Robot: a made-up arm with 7 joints.
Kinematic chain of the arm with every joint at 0, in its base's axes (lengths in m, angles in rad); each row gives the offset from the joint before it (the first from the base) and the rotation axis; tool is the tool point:
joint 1: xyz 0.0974 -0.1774 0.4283 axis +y
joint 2: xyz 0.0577 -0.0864 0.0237 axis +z
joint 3: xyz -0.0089 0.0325 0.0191 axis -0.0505 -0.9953 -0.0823
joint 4: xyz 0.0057 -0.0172 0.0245 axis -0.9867 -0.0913 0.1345
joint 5: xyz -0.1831 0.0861 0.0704 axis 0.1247 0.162 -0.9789
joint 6: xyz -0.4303 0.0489 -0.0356 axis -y
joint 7: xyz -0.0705 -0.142 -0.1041 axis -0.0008 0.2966 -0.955
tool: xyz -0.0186 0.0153 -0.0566
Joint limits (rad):
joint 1: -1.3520..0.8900
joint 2: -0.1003..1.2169
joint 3: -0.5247..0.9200
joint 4: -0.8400..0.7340
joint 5: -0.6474..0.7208
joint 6: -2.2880..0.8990
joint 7: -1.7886..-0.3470
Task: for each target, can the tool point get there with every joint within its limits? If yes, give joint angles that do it. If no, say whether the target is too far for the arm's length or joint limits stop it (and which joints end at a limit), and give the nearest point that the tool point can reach.
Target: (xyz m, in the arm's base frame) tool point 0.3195 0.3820 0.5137
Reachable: no: joint limits stop it (at a limit: joint 1, joint 2, joint 3, joint 5, joint 7) | nearest point 0.4152 0.1153 0.1441 | short by 0.466 m
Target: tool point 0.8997 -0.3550 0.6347
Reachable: no: joint limits stop it (at a limit: joint 1, joint 2, joint 3, joint 5) | nearest point 0.6449 -0.5083 0.4531 | short by 0.348 m
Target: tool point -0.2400 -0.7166 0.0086
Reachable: yes | joints -0.5040 1.0292 0.0842 0.4479 0.6176 -0.1039 -0.9009
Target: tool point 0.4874 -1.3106 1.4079
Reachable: no: too far | nearest point 0.3160 -0.8324 1.0116 | short by 0.644 m
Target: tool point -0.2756 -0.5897 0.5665
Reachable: yes | joints 0.0921 0.2603 -0.2708 0.5071 -0.2526 0.6499 -1.2728
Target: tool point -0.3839 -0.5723 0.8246
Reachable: yes | joints 0.2474 0.0256 -0.2328 0.5562 -0.4139 -0.7459 -1.1273
